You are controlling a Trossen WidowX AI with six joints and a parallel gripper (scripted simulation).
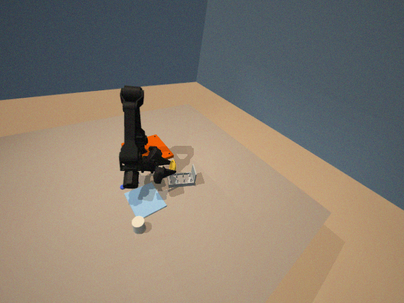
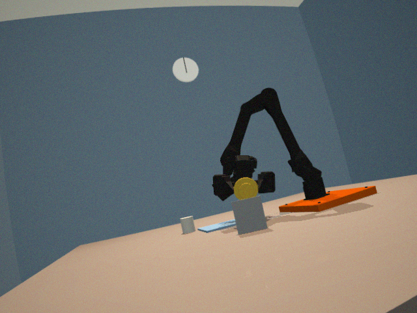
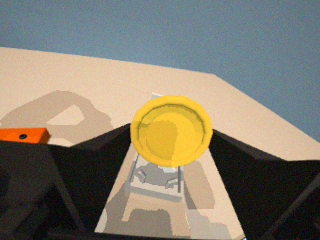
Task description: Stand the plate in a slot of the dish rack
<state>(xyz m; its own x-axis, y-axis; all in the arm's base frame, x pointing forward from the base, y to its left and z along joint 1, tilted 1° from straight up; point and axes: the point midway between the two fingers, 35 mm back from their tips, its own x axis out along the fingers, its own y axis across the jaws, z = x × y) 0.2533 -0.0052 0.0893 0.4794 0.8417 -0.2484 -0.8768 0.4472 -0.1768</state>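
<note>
My gripper tip is now 20 mm short of the grey dish rack, 30 mm to the right of it and 70 mm above it. From my gripper tip the other things lie so: yellow plate (10 mm to the right); light blue mat (10 mm ahead, 160 mm to the right, 90 mm below); blue spoon (100 mm behind, 180 mm to the right, 90 mm below).
</note>
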